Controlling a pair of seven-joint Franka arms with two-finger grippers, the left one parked.
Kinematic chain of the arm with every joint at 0, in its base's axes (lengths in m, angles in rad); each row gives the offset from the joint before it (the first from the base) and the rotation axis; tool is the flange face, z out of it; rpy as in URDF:
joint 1: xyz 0 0 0.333 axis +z
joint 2: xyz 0 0 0 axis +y
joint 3: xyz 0 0 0.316 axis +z
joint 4: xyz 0.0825 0 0 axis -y
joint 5: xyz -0.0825 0 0.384 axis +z
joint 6: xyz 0 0 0 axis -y
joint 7: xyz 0.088 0 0 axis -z
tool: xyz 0 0 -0.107 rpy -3.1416 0 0
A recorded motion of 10 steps. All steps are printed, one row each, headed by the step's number.
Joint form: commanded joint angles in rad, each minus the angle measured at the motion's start. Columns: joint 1, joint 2, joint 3, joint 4, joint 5, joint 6, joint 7.
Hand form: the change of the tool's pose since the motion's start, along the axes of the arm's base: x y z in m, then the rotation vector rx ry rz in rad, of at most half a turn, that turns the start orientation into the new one. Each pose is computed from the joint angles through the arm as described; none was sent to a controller.
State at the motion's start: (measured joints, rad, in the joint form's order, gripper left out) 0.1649 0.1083 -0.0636 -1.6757 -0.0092 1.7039 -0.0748
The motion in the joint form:
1: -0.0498 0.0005 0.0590 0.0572 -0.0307 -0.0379 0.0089
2: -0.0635 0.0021 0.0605 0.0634 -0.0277 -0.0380 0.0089
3: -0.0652 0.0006 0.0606 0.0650 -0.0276 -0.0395 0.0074
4: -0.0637 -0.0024 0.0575 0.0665 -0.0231 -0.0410 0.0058
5: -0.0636 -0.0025 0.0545 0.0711 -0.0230 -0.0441 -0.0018
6: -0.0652 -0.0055 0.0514 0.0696 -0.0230 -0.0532 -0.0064
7: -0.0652 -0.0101 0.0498 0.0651 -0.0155 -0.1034 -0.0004
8: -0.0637 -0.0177 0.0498 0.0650 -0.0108 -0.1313 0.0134
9: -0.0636 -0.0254 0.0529 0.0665 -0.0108 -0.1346 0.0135
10: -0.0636 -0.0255 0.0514 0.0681 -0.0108 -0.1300 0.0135
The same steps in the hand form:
1: 0.0016 0.0011 0.0237 -0.0225 -0.0213 0.0048
2: 0.0032 -0.0057 0.0256 -0.0190 -0.0253 -0.0080
3: 0.0029 -0.0067 0.0271 -0.0187 -0.0269 -0.0082
4: 0.0023 -0.0071 0.0295 -0.0142 -0.0294 -0.0090
5: 0.0024 -0.0088 0.0315 -0.0139 -0.0307 -0.0044
6: 0.0009 -0.0116 0.0318 -0.0147 -0.0230 -0.0047
7: -0.0062 -0.0125 0.0284 -0.0126 0.0273 -0.0144
8: -0.0112 -0.0117 0.0306 -0.0113 0.0477 -0.0278
9: -0.0134 -0.0101 0.0355 -0.0104 0.0418 -0.0248
10: -0.0127 -0.0109 0.0367 -0.0098 0.0356 -0.0262

